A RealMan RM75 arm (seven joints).
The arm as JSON. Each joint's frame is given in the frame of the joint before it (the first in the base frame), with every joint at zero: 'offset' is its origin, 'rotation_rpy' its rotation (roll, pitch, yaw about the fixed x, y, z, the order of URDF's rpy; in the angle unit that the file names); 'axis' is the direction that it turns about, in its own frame. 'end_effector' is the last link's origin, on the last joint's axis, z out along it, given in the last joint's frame.
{
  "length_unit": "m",
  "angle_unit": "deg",
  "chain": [
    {
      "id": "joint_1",
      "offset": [
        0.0,
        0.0,
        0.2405
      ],
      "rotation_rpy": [
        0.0,
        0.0,
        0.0
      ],
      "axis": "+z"
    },
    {
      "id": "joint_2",
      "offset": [
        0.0,
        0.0,
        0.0
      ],
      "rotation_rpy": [
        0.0,
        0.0,
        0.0
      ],
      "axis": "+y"
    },
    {
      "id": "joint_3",
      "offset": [
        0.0,
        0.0,
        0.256
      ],
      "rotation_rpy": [
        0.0,
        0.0,
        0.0
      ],
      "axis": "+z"
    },
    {
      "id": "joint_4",
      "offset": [
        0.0,
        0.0,
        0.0
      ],
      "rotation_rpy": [
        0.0,
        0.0,
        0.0
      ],
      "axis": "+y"
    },
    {
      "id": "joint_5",
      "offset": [
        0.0,
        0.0,
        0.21
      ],
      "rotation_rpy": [
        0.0,
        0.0,
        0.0
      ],
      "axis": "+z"
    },
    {
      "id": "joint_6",
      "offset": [
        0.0,
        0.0,
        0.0
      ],
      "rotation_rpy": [
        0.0,
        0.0,
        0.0
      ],
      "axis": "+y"
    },
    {
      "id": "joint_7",
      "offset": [
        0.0,
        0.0,
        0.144
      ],
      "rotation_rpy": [
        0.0,
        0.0,
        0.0
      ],
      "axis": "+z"
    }
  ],
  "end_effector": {
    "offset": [
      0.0,
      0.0,
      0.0
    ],
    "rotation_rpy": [
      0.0,
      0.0,
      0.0
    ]
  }
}
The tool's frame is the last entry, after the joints.
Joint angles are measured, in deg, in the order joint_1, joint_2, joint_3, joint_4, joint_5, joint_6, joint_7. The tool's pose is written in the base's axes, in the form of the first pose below.
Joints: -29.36 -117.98 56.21 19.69 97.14 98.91 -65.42
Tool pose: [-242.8, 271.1, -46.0, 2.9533, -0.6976, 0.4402]
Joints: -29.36 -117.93 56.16 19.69 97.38 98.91 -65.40
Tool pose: [-243.3, 270.9, -46.0, 2.9534, -0.6939, 0.4391]
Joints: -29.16 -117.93 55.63 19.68 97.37 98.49 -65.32
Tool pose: [-244.9, 271.8, -45.4, 2.9678, -0.6980, 0.4407]
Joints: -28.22 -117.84 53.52 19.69 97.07 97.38 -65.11
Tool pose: [-251.3, 274.3, -41.6, 3.0186, -0.7207, 0.4502]
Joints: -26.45 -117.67 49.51 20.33 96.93 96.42 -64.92
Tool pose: [-262.4, 277.0, -31.8, 3.1028, -0.7632, 0.4571]
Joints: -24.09 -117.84 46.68 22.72 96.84 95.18 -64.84
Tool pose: [-274.4, 277.8, -22.0, -3.0804, -0.7849, 0.4370]
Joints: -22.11 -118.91 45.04 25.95 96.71 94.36 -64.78
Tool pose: [-279.2, 277.2, -17.1, -3.0011, -0.7993, 0.4025]
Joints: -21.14 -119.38 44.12 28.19 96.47 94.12 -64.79
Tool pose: [-281.1, 278.3, -11.7, -2.9471, -0.8059, 0.3680]
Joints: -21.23 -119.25 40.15 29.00 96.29 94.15 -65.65
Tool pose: [-284.4, 285.0, 1.4, -2.8770, -0.8461, 0.3505]
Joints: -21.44 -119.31 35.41 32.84 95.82 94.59 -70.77
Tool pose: [-284.5, 296.2, 25.3, -2.8177, -0.9042, 0.3553]
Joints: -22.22 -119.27 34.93 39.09 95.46 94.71 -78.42
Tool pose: [-274.3, 309.3, 46.4, -2.8327, -0.9119, 0.3790]
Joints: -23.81 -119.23 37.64 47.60 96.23 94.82 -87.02
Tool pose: [-250.1, 324.4, 62.4, -2.8822, -0.8574, 0.3813]
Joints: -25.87 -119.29 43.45 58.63 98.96 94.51 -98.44
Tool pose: [-212.3, 338.1, 70.3, -2.9623, -0.7362, 0.3953]
